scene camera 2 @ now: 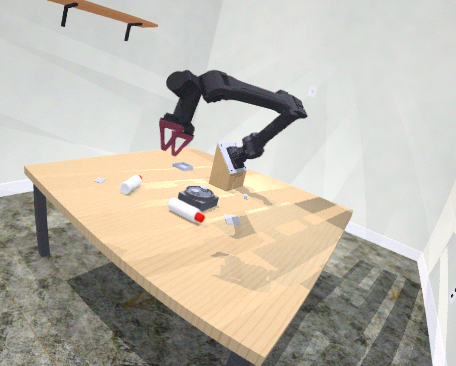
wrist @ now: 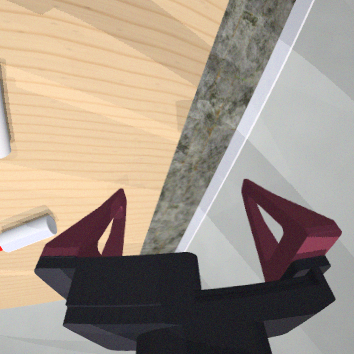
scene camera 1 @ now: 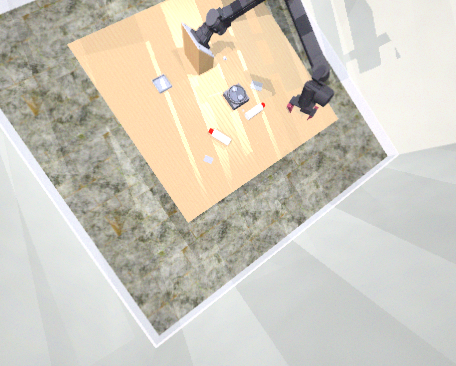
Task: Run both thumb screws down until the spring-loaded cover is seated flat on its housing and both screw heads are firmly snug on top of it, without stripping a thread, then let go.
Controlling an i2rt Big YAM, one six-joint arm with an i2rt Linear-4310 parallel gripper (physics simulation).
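Frame: origin at the arm's base, x ahead, y left, z up, level; centimetres.
Seen in the pictures: gripper, fingertip midpoint: (scene camera 2: 168, 153) (wrist: 183, 189) (scene camera 1: 298, 116); arm's base, link origin: (scene camera 2: 234, 157) (scene camera 1: 199, 40).
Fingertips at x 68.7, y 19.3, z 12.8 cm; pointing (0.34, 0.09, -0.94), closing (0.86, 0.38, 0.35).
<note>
Offsets run from my fingertips to a thing's top centre.
The dark square housing {dx -34.9, dy -12.2, dz -22.6 cm} (scene camera 1: 231, 104) (scene camera 2: 202, 203) sits on the table with a round dark cover (scene camera 1: 237, 93) (scene camera 2: 195, 196) on top. Two small grey screw heads show on the cover; whether they are snug, or the cover flat, is too small to tell. Neither housing nor cover shows in the wrist view. My gripper (scene camera 1: 300, 113) (scene camera 2: 170, 151) (wrist: 183, 189) is open and empty, its dark red fingers wide apart. It hangs high, well to the side of the housing, near the table's right corner in scene view 1.
One white bottle with red cap {dx -20.6, dy -6.0, dz -23.2 cm} (scene camera 1: 254, 111) (scene camera 2: 185, 210) lies close beside the housing, another {dx -17.6, dy -36.4, dz -23.2 cm} (scene camera 1: 220, 137) (scene camera 2: 131, 185) farther off. A shallow grey tray {dx -65.0, dy -49.5, dz -26.2 cm} (scene camera 1: 162, 83) (scene camera 2: 183, 166), thin pale squares {dx -35.6, dy +5.8, dz -27.9 cm} (scene camera 1: 256, 85) (scene camera 2: 232, 220) and the arm's wooden mounting block (scene camera 1: 199, 59) (scene camera 2: 225, 177) also stand around.
</note>
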